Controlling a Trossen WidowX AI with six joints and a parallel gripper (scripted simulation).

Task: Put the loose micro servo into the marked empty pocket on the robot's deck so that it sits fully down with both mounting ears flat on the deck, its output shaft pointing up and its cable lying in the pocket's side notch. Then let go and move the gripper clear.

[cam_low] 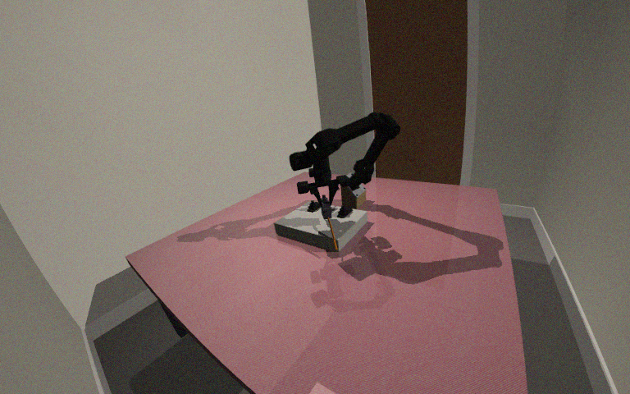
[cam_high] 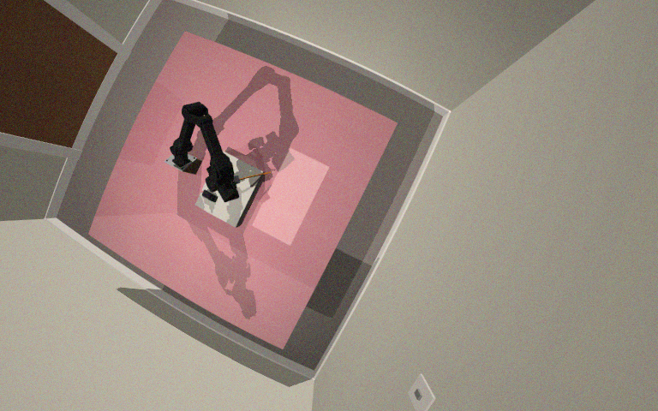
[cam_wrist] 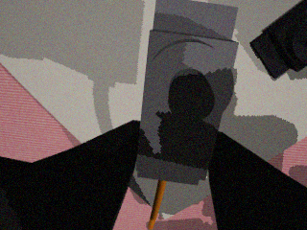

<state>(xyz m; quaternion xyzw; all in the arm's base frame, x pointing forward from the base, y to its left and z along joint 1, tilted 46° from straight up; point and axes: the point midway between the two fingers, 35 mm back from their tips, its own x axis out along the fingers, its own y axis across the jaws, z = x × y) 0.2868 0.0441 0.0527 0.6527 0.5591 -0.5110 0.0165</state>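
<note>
Right now the light grey deck is 9 cm below my gripper tip, 5 cm to the right of it and 2 cm ahead of it.
</note>
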